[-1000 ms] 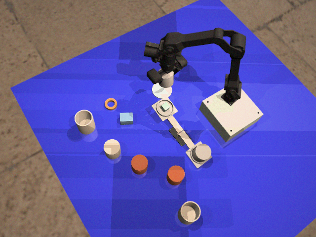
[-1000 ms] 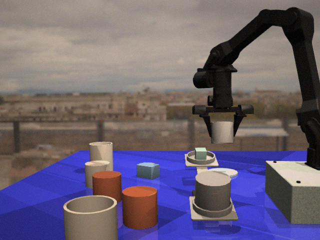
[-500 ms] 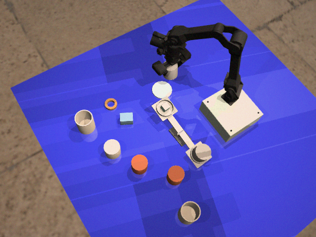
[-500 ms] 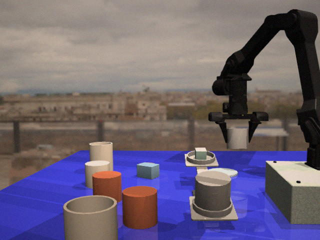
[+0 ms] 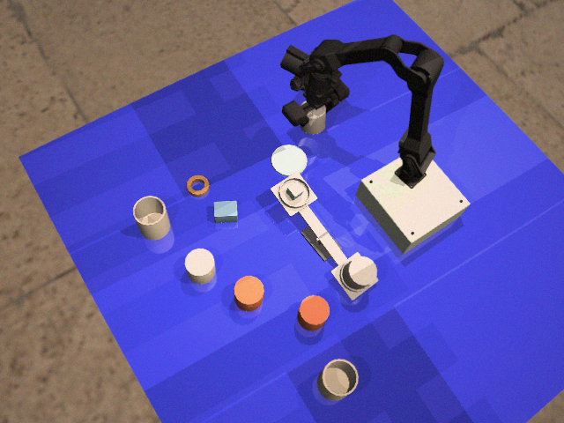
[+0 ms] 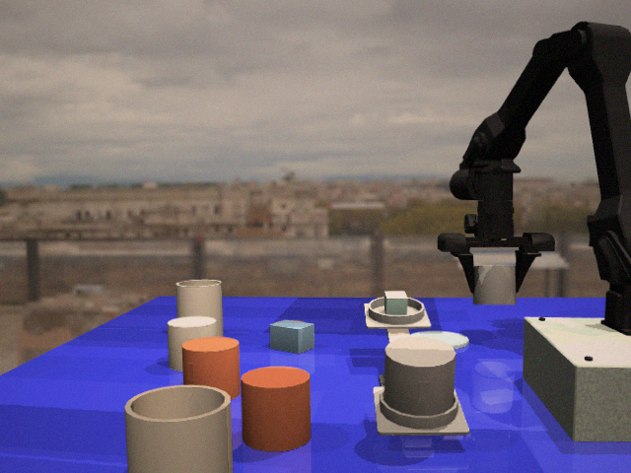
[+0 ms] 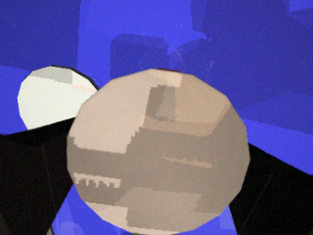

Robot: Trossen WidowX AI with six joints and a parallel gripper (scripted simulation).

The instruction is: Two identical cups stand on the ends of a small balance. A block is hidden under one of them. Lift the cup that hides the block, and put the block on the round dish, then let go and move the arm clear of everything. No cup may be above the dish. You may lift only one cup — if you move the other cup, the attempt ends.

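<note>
The pale green block lies 200 mm ahead of my gripper tip, 130 mm to the left of it and 10 mm above it. The rest, counted from my gripper tip: round pale dish (100 mm ahead, 20 mm to the left, 70 mm below).
</note>
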